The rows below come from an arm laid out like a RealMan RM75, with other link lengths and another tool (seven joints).
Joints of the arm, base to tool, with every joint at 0 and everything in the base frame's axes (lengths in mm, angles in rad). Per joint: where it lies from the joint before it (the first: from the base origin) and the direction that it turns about. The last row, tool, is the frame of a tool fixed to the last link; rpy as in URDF.
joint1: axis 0 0 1 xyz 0 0 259.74
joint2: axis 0 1 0 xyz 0 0 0
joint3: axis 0 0 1 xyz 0 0 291.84
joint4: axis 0 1 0 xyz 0 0 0
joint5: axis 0 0 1 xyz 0 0 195.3
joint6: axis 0 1 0 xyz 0 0 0
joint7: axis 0 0 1 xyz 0 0 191.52
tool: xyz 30 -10 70 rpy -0.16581 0 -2.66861
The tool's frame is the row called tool.
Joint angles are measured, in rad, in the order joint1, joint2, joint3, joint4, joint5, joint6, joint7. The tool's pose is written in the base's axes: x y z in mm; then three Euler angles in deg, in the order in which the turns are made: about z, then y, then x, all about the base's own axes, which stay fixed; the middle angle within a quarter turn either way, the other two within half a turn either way. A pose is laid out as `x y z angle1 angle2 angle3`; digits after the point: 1 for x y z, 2 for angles.
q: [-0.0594, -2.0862, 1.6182, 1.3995, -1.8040, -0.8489, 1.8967]
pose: -122.0 374.4 -53.2 -173.43 29.13 -125.03
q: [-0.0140, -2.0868, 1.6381, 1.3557, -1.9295, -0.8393, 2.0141]
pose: -135.0 369.1 -48.3 -176.79 29.24 -121.33
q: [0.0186, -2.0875, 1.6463, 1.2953, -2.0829, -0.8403, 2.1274]
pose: -149.8 368.7 -37.2 177.87 28.91 -116.18
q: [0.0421, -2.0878, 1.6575, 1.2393, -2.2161, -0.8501, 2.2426]
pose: -163.0 367.2 -28.7 174.54 28.39 -111.87
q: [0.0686, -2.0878, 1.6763, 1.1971, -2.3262, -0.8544, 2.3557]
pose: -176.2 363.8 -23.2 173.03 27.27 -108.34
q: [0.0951, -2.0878, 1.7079, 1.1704, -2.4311, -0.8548, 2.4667]
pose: -184.7 358.9 -19.5 172.28 26.40 -105.29
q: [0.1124, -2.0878, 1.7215, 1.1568, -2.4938, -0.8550, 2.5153]
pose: -191.9 356.9 -14.9 170.95 25.32 -103.19
